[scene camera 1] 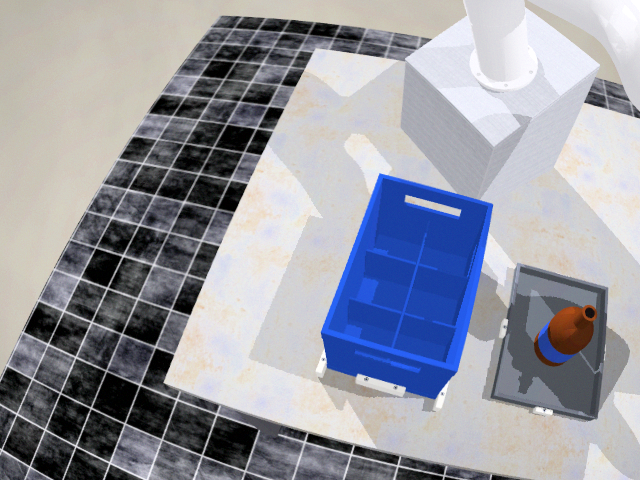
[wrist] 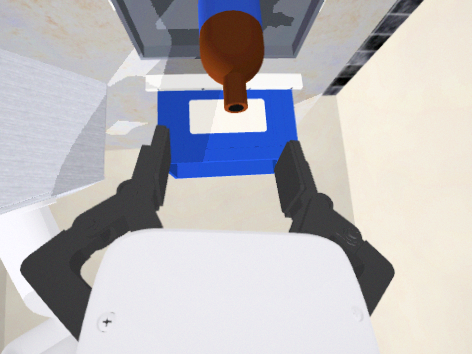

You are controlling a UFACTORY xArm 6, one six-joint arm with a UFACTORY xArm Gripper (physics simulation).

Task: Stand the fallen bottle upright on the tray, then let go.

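Frame: origin at the arm's base, x ahead, y left, z up, level; centimetres.
Seen in the pictures: gripper, fingertip midpoint: (wrist: 227, 148); arm's base, link origin: (scene camera 1: 503, 64) (wrist: 16, 210).
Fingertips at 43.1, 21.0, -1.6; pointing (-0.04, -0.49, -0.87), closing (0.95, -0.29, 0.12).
Observation:
Pixels of each thing's middle, then the offset from my fingertips to it, as dx, dy, dz.
- brown bottle with a blue band, body centre: (wrist: 231, 46) (scene camera 1: 569, 331) +0.1, -8.5, -14.6
- grey tray, body centre: (scene camera 1: 555, 340) -0.8, -8.3, -21.6
- blue divided crate, body centre: (scene camera 1: 410, 289) (wrist: 226, 133) -4.8, -35.8, -14.1
The brown bottle with a blue band (scene camera 1: 567, 333) (wrist: 232, 42) stands upright on its base in the grey tray (scene camera 1: 549, 285) (wrist: 175, 53). In the scene view its open neck points up toward the upper right. My gripper (wrist: 227, 148) is open and empty in the wrist view, with a wide gap between its fingers. The bottle's neck shows beyond the fingertips, apart from both fingers. The bottle's lower part is cut off at the top of the wrist view. The gripper does not show in the scene view.
A blue divided crate (scene camera 1: 338, 352) (wrist: 177, 145) stands beside the tray, to its left in the scene view. The grey robot pedestal (scene camera 1: 444, 131) (wrist: 50, 115) stands behind them. White brackets sit along the crate and the tray.

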